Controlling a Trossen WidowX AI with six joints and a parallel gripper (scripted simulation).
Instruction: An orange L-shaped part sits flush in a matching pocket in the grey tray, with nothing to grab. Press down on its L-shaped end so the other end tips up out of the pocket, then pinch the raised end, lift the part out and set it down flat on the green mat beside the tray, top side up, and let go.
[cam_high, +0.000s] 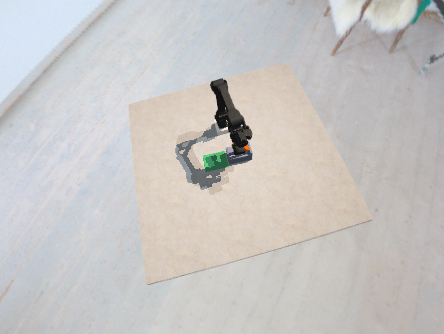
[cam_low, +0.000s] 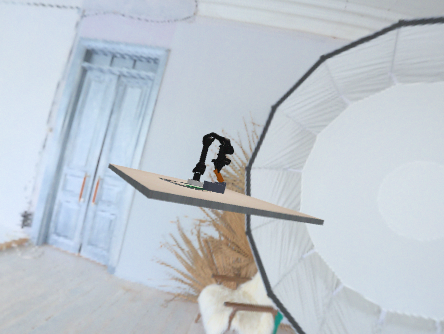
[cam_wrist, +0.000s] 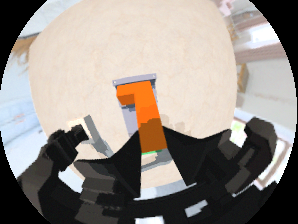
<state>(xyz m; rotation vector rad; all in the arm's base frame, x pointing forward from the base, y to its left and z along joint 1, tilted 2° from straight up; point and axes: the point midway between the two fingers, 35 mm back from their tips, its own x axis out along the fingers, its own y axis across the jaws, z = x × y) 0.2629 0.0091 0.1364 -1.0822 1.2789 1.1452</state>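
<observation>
Now: the green mat 3 cm behind my gripper tip, 14 cm to the right of it and 16 cm below it. Round my gripper tip: orange L-shaped part: 1 cm behind, 3 cm to the left, 3 cm below.
</observation>
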